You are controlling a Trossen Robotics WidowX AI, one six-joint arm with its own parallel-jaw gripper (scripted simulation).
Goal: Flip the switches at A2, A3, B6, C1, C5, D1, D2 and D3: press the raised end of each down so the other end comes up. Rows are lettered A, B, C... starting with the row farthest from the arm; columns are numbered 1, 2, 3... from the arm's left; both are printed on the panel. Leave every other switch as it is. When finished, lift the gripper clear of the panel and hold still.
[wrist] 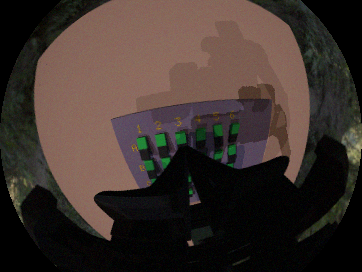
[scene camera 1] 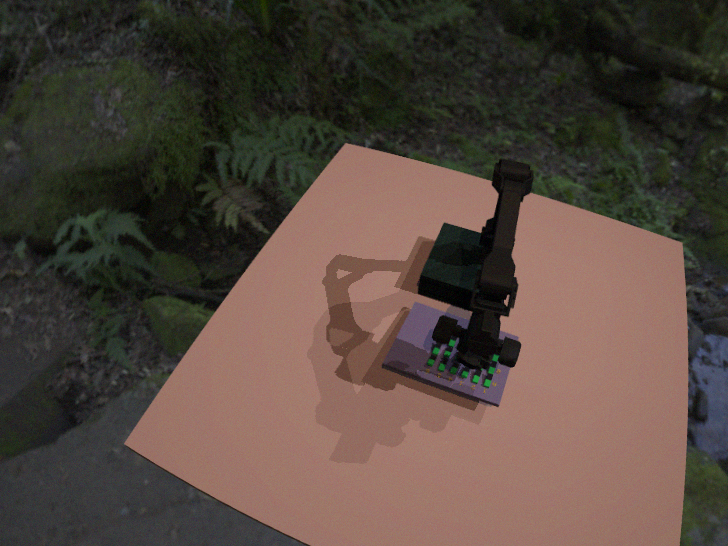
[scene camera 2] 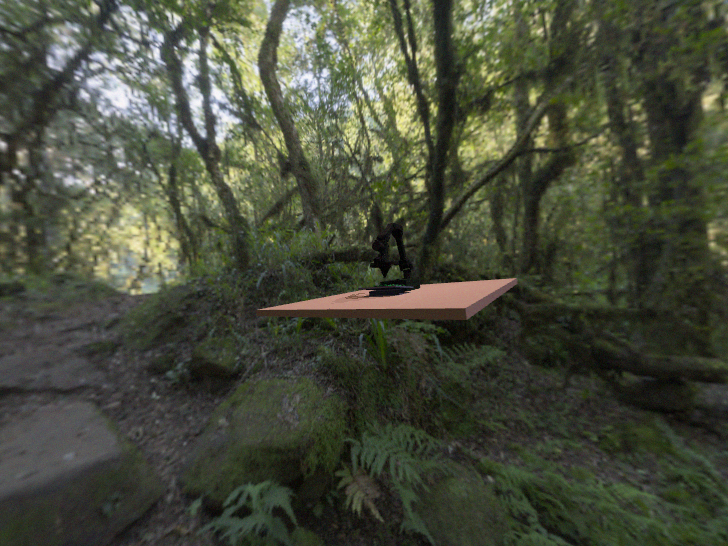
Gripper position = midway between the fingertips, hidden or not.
The gripper [scene camera 1: 468, 364] is shut, holding nothing.
The gripper shows as well in the wrist view [wrist: 184, 150].
